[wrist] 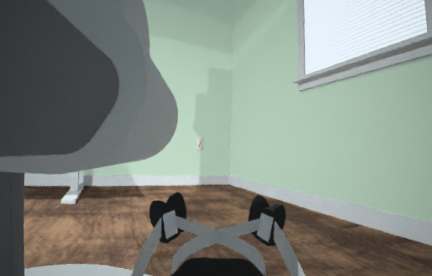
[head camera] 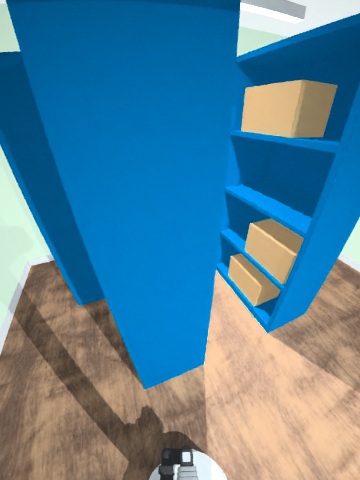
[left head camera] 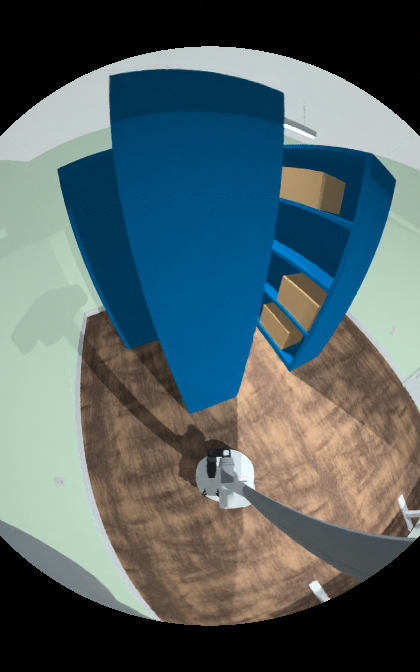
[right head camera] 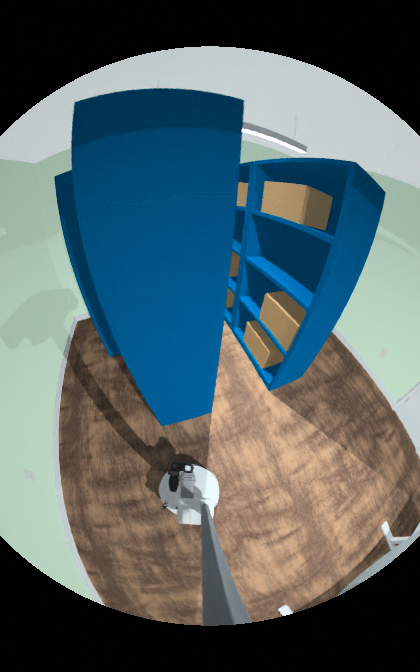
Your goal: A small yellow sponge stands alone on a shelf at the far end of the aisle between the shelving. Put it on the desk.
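Places are measured from the robot's base along level axes (x ahead, y left, z up), in centimetres.
Pixels of known places: gripper, fingertip midpoint: (wrist: 217, 209).
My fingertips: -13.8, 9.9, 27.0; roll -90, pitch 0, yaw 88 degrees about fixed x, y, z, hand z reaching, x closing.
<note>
Behind a point stands the place of what it marks, as x, y, z.
The yellow sponge does not show in any view. The aisle lies between a tall blue shelf unit (head camera: 145, 200) @(60.4, 8.8, 132.1) (left head camera: 200, 250) (right head camera: 160, 260), whose plain end panel faces me close ahead, and a right blue shelf unit (head camera: 320, 250) @(95.9, -88.3, 81.9) (left head camera: 347, 280) (right head camera: 327, 305) with open shelves. Its far end is hidden behind the near unit. White legs of the desk show at the lower right of the left head view (left head camera: 406, 512) and right head view (right head camera: 388, 536), and one desk leg (wrist: 74, 192) at the left of the wrist view. My gripper (wrist: 217, 209) @(-13.8, 9.9, 26.9) is open and empty, its fingertips well apart.
Cardboard boxes (head camera: 272, 111) @(137.1, -58.3, 154.8) (left head camera: 302, 184) (right head camera: 284, 202) stand on the right unit's shelves. Another blue unit (head camera: 50, 200) @(131.5, 87.9, 106.8) (left head camera: 100, 225) stands behind the near one on the left. A green wall (left head camera: 35, 425) runs along the left. Wooden floor (head camera: 280, 400) @(42.3, -64.4, -2.7) stretches into the aisle entrance, right of the near unit.
</note>
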